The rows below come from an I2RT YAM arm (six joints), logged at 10 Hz.
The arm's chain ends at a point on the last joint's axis. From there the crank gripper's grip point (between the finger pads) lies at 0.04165 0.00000 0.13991 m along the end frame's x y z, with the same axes.
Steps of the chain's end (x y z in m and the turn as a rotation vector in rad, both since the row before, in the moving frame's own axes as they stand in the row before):
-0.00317 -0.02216 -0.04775 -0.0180 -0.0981 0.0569
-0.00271 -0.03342 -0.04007 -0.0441 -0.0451 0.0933
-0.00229 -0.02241 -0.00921 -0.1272 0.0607 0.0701
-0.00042 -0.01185 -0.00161 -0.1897 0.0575 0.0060
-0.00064 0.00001 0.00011 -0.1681 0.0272 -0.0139
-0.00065 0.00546 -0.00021 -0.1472 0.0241 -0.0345
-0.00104 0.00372 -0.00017 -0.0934 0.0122 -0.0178
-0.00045 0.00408 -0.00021 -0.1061 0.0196 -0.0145
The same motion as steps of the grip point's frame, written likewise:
-0.01720 -0.01764 -0.04439 -0.0180 -0.0981 0.0569
-0.00952 -0.02364 -0.03856 -0.0441 -0.0451 0.0933
0.00537 -0.00164 -0.01330 -0.1272 0.0607 0.0701
0.00742 0.01456 -0.00675 -0.1897 0.0575 0.0060
0.00329 0.02272 -0.00299 -0.1681 0.0272 -0.0139
0.00303 0.02441 -0.00266 -0.1472 0.0241 -0.0345
0.00077 0.01599 -0.00126 -0.0934 0.0122 -0.0178
0.00238 0.01823 -0.00181 -0.1061 0.0196 -0.0145

